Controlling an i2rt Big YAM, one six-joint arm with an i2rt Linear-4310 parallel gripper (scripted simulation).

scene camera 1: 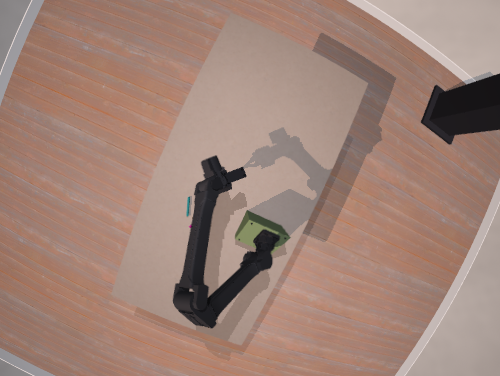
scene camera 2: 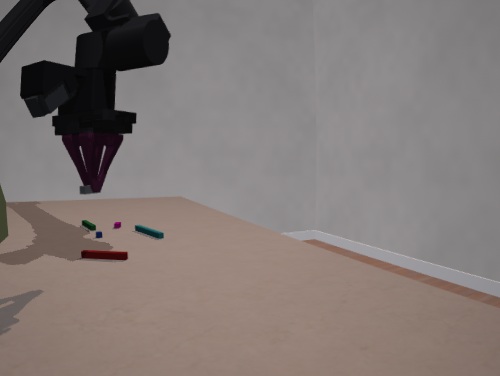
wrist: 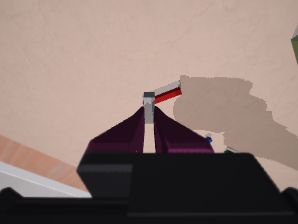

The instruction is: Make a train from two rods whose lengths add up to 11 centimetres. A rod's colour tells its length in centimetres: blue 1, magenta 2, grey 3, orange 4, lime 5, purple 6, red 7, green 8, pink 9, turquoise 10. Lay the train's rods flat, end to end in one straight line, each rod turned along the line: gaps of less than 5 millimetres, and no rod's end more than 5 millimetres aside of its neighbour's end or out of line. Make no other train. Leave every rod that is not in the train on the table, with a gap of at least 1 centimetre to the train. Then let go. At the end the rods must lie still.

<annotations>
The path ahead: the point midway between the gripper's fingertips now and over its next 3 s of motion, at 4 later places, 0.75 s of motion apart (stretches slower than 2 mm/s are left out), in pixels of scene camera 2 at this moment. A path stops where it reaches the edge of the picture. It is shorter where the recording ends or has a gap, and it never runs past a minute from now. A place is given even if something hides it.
The gripper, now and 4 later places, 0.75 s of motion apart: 93, 191; 109, 185; 118, 182; 119, 182; 118, 187
</annotations>
